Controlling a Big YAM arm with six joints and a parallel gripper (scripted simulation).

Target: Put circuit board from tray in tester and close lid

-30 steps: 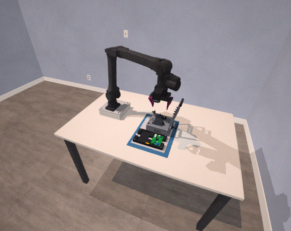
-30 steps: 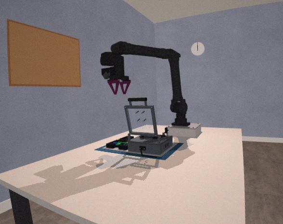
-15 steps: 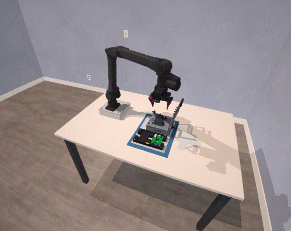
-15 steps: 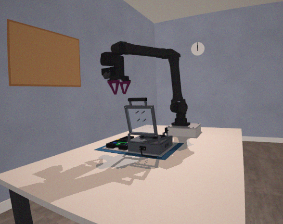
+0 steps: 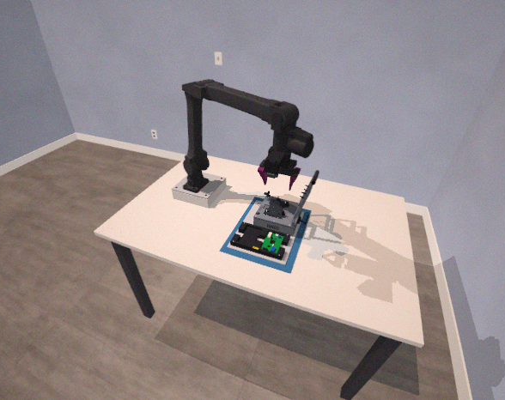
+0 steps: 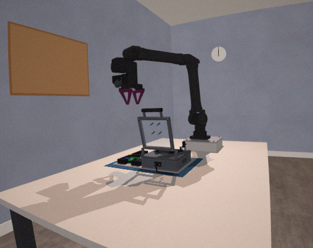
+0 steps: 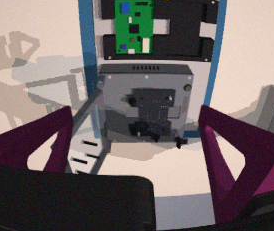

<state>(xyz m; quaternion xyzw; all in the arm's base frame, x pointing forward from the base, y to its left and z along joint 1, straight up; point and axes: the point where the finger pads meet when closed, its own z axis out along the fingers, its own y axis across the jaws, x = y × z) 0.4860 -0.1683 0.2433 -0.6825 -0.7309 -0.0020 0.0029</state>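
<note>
Now: the green circuit board 280 mm below my hand. Round my hand: clear lid 70 mm ahead, 170 mm to the left, 120 mm below; then small latch hook 120 mm behind, 220 mm to the left, 210 mm below.
</note>
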